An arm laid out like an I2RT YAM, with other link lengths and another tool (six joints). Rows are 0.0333 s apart.
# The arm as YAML. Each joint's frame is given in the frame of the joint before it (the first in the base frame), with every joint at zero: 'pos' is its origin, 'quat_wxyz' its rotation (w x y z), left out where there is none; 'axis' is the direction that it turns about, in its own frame. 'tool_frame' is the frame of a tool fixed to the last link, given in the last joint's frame.
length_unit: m
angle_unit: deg
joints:
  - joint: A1
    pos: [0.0, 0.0, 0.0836]
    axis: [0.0, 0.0, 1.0]
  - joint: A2
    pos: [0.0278, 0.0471, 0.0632]
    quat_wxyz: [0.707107, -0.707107, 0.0, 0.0]
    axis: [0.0, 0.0, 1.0]
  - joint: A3
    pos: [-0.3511, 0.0, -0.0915]
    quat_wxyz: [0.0, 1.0, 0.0, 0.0]
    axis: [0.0, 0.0, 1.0]
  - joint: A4
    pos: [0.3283, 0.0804, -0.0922]
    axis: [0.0, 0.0, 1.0]
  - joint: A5
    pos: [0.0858, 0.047, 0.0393]
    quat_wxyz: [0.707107, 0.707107, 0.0, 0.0]
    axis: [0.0, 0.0, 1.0]
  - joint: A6
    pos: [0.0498, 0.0, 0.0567]
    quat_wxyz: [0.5, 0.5, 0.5, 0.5]
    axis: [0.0, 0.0, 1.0]
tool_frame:
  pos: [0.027, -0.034, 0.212]
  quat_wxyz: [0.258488, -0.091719, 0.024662, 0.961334]
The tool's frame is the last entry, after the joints.
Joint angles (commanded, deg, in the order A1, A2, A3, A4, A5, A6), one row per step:
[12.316, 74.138, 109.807, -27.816, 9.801, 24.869]
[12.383, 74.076, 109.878, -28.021, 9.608, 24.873]
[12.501, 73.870, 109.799, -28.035, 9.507, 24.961]
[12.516, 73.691, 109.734, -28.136, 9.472, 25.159]
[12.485, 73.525, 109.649, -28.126, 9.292, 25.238]
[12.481, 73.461, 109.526, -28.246, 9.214, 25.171]
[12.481, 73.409, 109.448, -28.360, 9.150, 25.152]
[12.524, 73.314, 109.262, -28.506, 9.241, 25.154]
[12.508, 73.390, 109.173, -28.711, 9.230, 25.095]
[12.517, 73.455, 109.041, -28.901, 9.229, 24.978]
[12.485, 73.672, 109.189, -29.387, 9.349, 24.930]
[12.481, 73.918, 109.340, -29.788, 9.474, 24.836]
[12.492, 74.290, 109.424, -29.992, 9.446, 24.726]
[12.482, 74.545, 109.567, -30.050, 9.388, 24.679]
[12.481, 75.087, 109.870, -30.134, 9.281, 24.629]
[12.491, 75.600, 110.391, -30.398, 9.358, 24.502]
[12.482, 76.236, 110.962, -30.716, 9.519, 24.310]
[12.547, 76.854, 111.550, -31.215, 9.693, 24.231]
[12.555, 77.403, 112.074, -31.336, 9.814, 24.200]
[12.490, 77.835, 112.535, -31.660, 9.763, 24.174]
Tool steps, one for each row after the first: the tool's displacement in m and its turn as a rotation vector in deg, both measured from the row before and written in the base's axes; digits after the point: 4 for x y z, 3 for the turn. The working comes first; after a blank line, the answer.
Tool pose at each row, in the base's axes (x y z in m, rotation vector in deg; the steps are taken from these numbers as rounded here):
[0.4890, 0.0307, 0.7970, 53.837, 75.005, 78.627]
[0.4882, 0.0320, 0.7971, 53.724, 75.239, 78.777]
[0.4864, 0.0330, 0.7978, 53.579, 75.246, 79.062]
[0.4848, 0.0329, 0.7979, 53.665, 75.179, 79.271]
[0.4835, 0.0331, 0.7984, 53.557, 75.169, 79.477]
[0.4836, 0.0335, 0.7971, 53.580, 75.402, 79.385]
[0.4836, 0.0338, 0.7961, 53.616, 75.574, 79.347]
[0.4836, 0.0337, 0.7942, 53.805, 75.741, 79.210]
[0.4851, 0.0340, 0.7916, 54.005, 76.082, 78.983]
[0.4867, 0.0345, 0.7888, 54.171, 76.472, 78.709]
[0.4886, 0.0341, 0.7857, 54.588, 76.866, 78.302]
[0.4908, 0.0340, 0.7829, 54.923, 77.245, 77.899]
[0.4945, 0.0351, 0.7796, 55.139, 77.741, 77.598]
[0.4966, 0.0358, 0.7786, 55.184, 77.941, 77.509]
[0.5010, 0.0372, 0.7767, 55.289, 78.311, 77.385]
[0.5041, 0.0377, 0.7761, 55.409, 78.542, 77.109]
[0.5082, 0.0379, 0.7747, 55.628, 78.843, 76.645]
[0.5121, 0.0386, 0.7724, 55.978, 79.255, 76.249]
[0.5154, 0.0388, 0.7722, 56.119, 79.318, 76.073]
[0.5180, 0.0391, 0.7711, 56.291, 79.573, 75.894]

[-0.0008, 0.0013, 0.0001, -0.037, 0.065, 0.259]
[-0.0018, 0.0010, 0.0007, 0.098, -0.109, 0.230]
[-0.0016, -0.0001, 0.0001, 0.194, -0.004, 0.076]
[-0.0013, 0.0002, 0.0005, 0.074, -0.090, 0.159]
[0.0001, 0.0004, -0.0013, -0.116, 0.168, 0.063]
[0.0000, 0.0003, -0.0010, -0.057, 0.134, 0.061]
[0.0000, -0.0001, -0.0019, -0.038, 0.234, -0.048]
[0.0015, 0.0003, -0.0026, -0.140, 0.358, -0.012]
[0.0016, 0.0005, -0.0028, -0.200, 0.371, -0.004]
[0.0019, -0.0004, -0.0031, -0.154, 0.542, -0.156]
[0.0022, -0.0001, -0.0028, -0.188, 0.482, -0.138]
[0.0037, 0.0011, -0.0033, -0.218, 0.474, 0.028]
[0.0021, 0.0007, -0.0010, -0.089, 0.162, 0.044]
[0.0044, 0.0014, -0.0019, -0.127, 0.311, 0.101]
[0.0031, 0.0005, -0.0006, -0.176, 0.244, -0.077]
[0.0041, 0.0002, -0.0014, -0.263, 0.366, -0.183]
[0.0039, 0.0007, -0.0023, -0.182, 0.515, -0.114]
[0.0033, 0.0002, -0.0002, -0.056, 0.143, -0.114]
[0.0026, 0.0003, -0.0011, -0.092, 0.286, -0.016]

